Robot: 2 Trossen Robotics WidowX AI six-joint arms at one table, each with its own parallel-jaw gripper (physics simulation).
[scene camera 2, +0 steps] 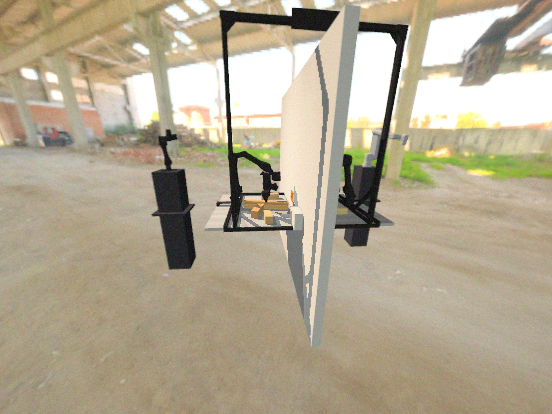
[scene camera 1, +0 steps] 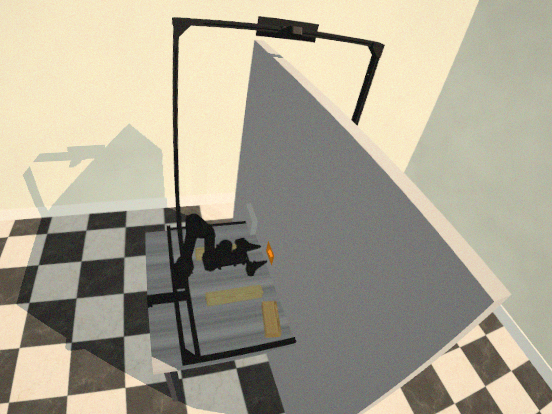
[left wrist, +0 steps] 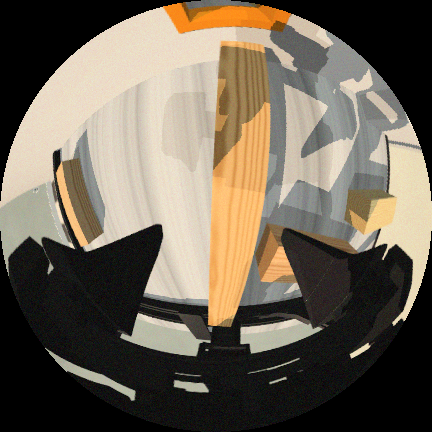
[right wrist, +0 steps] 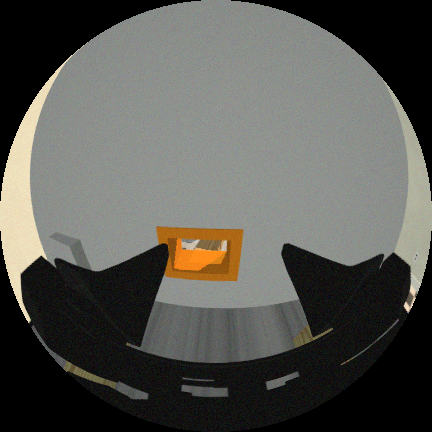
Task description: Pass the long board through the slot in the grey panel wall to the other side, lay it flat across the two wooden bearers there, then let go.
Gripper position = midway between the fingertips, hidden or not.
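In the left wrist view the left gripper (left wrist: 224,232) is open and holds nothing, while an orange-framed slot (left wrist: 203,21) and a grey panel wall (left wrist: 159,48) share the view with it. The right wrist view shows the right gripper (right wrist: 227,250), open and holding nothing, together with the slot (right wrist: 182,263) and the wall (right wrist: 214,121). Scene camera 1 shows the wall (scene camera 1: 375,283), and scene camera 2 shows the wall (scene camera 2: 314,110) too.
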